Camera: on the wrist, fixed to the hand. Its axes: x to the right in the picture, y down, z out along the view.
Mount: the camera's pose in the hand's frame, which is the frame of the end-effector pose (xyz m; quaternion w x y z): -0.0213 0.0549 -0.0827 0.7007 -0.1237 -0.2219 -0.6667
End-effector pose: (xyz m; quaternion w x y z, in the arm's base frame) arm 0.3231 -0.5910 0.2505 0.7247 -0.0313 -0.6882 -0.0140
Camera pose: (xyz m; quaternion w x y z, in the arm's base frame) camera 0.4079 -0.5421 0.2236 0.3419 0.3441 -0.6622 -0.5712
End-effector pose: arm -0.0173 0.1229 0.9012 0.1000 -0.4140 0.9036 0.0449
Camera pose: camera -0.0572 0.1609 0.9865 0.2493 -0.8950 0.3294 0.1684
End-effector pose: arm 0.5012 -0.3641 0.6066 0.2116 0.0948 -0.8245 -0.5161
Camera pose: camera 0.5606 -0.3985 0.6814 0.3671 -0.4754 0.4977 0.6258
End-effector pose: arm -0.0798 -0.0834 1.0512 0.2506 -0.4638 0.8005 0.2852
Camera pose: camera -0.1303 -0.1053 1.1365 0.4860 -0.8264 0.1608 0.2347
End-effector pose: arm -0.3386 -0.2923 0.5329 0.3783 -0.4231 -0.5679 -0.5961
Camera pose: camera -0.2861 -0.3792 0.5329 0.3107 0.0969 0.6902 0.6463
